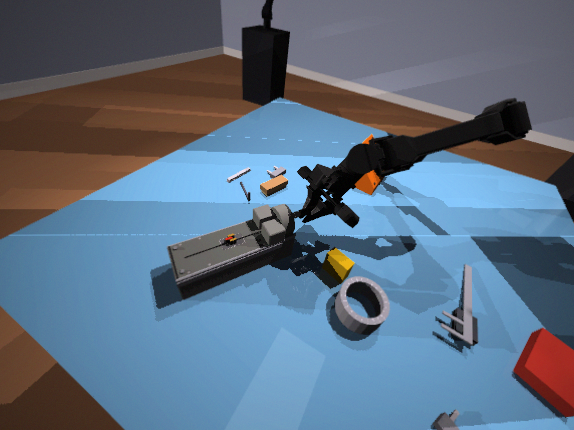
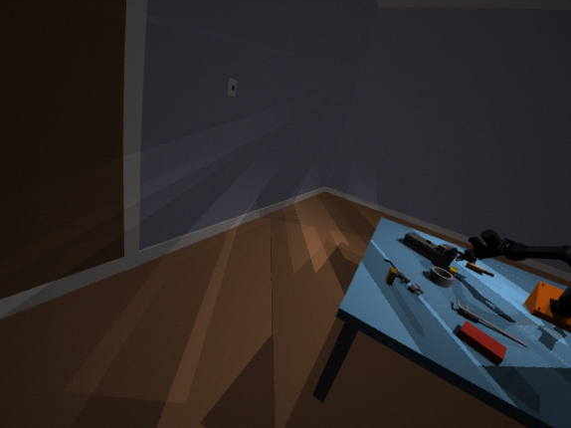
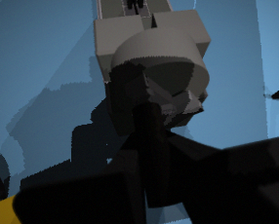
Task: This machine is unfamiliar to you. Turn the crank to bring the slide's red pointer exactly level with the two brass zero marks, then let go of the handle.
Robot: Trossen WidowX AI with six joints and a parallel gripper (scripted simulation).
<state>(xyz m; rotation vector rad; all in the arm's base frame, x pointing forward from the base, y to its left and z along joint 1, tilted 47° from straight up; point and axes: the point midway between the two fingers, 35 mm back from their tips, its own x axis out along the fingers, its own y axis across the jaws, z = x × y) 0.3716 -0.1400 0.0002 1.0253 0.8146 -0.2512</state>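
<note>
My gripper tip is now 3 cm short of the yellow block, 12 cm to the right of it and 6 cm above it. Also, from my gripper tip: dark crank handle (1 cm behind, 1 cm to the left, 3 cm above); then red pointer (13 cm ahead, 11 cm to the right, 1 cm below); then brown block (16 cm behind, 15 cm to the right, 7 cm below).
</note>
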